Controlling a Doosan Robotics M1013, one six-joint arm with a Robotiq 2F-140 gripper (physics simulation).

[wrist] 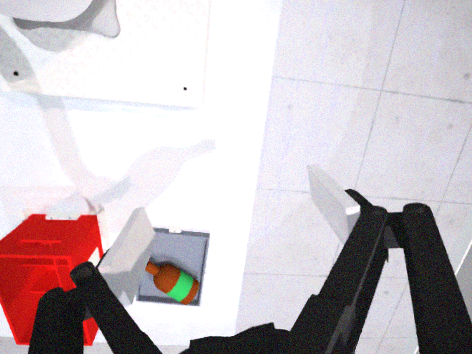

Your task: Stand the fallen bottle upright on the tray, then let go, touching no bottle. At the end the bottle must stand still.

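Note:
A brown bottle with a green band lies on its side on the grey tray, at the lower left of the wrist view. Its neck points up and left, its base down and right. My gripper is open with nothing between its fingers. It hangs high above the table; the left finger covers the tray's left part in the view, and the bottle shows just to the right of that finger, far below.
A red crate stands left of the tray, partly hidden by the left finger. A white plate with the robot's base is at the upper left. The white table's edge runs right of the tray, with tiled floor beyond.

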